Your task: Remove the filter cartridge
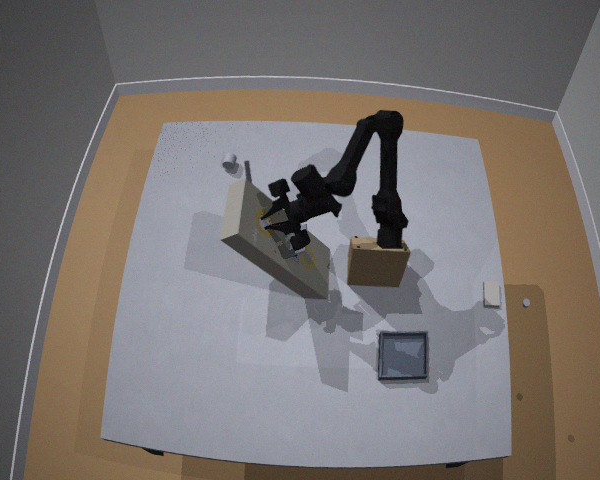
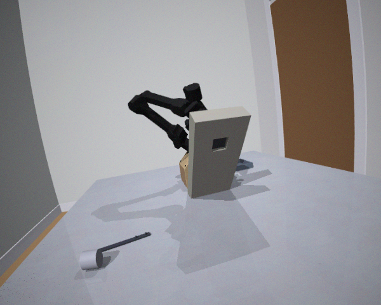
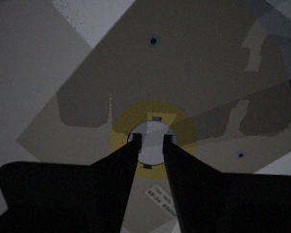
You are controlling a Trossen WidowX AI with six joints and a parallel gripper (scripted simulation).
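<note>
My gripper tip is now 1 cm short of the round filter cartridge and 1 cm above it. Also, from my gripper tip: dark tray 40 cm behind, 32 cm to the left, 26 cm below; beige block 74 cm behind, 13 cm to the left, 26 cm below; service panel 3 cm behind, 8 cm below.
</note>
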